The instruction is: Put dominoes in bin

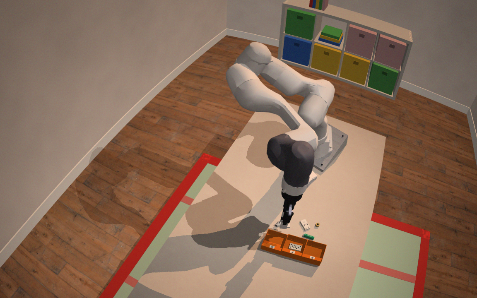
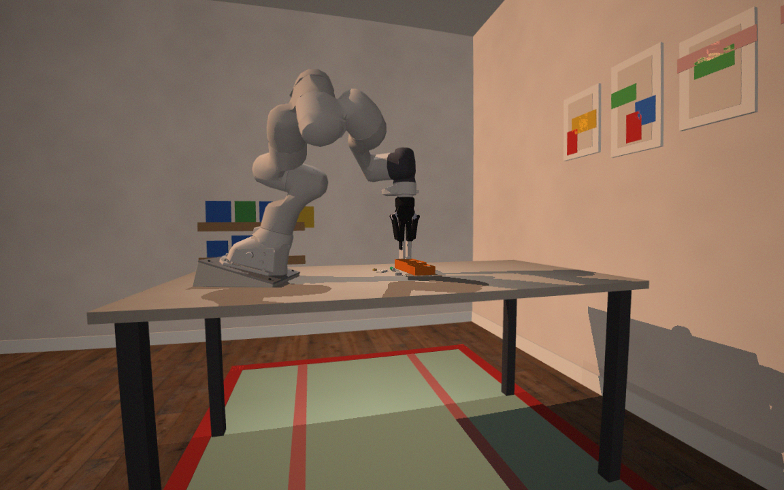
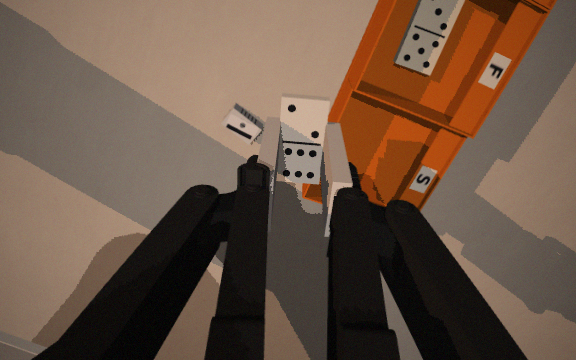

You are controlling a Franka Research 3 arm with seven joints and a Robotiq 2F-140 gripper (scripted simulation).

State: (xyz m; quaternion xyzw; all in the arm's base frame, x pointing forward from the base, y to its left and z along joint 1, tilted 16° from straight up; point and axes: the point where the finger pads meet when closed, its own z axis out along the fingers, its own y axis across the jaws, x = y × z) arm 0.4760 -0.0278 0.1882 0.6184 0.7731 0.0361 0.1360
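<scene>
Now: the orange three-compartment bin 8 cm below my hand, 7 cm to the left of it and 7 cm ahead of it. From my hand the other things lie so: brass nut (14 cm to the left, 9 cm below, 8 cm behind); green battery (12 cm to the left, 9 cm below, 1 cm behind); grey ribbed item (9 cm below, 3 cm behind, 2 cm to the right).
</scene>
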